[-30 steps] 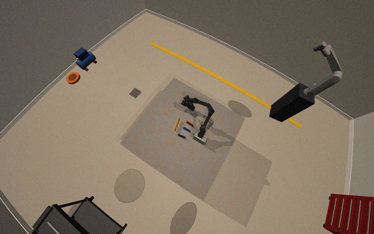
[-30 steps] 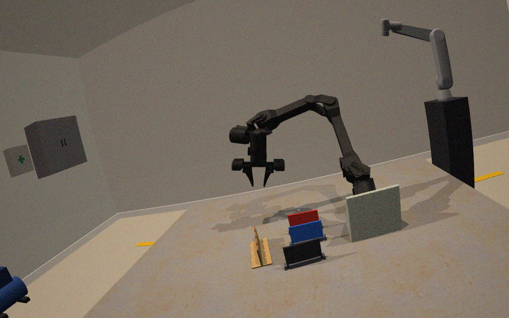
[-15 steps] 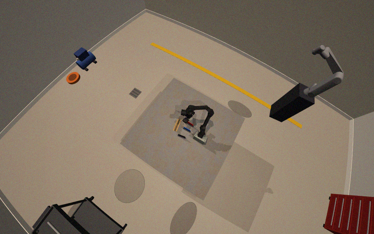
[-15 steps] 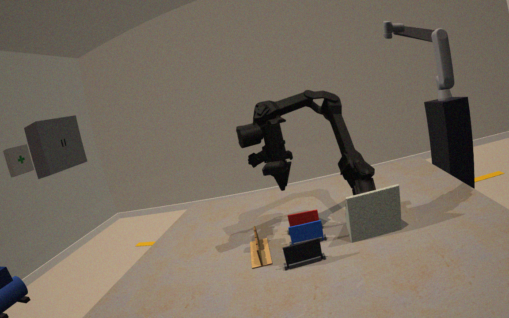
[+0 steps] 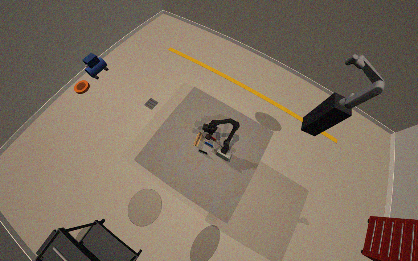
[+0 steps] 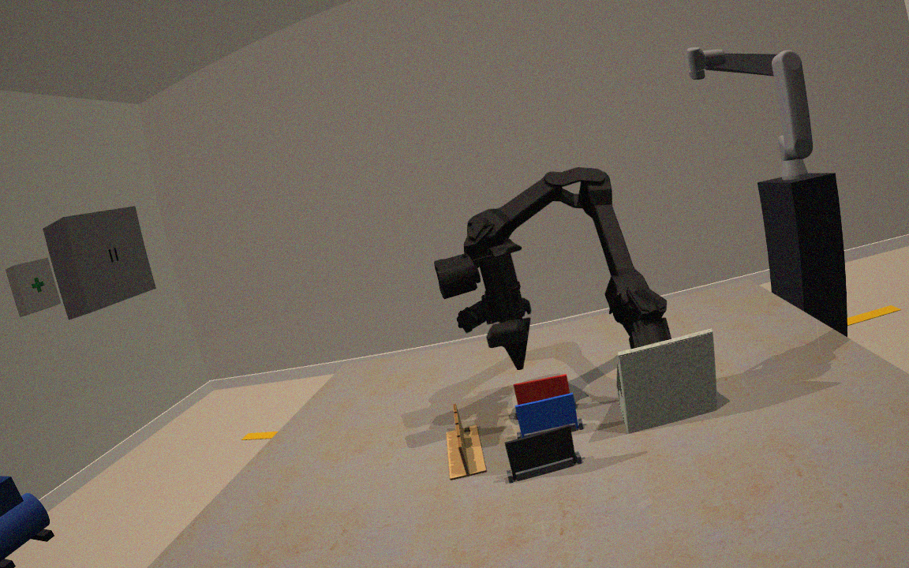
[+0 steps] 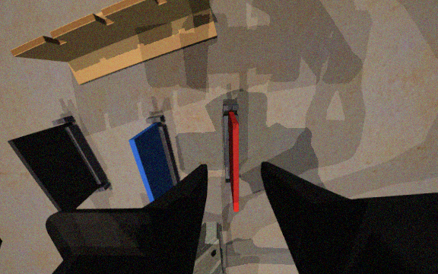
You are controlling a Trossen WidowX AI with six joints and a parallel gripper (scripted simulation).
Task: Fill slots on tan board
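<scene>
My gripper tip is now 30 mm past the red board and 80 mm above it. The rest, counted from my gripper tip: tan board (130 mm ahead, 80 mm to the left, 80 mm below); blue board (20 mm behind, 90 mm to the left, 80 mm below); black board (210 mm to the left, 80 mm below).
</scene>
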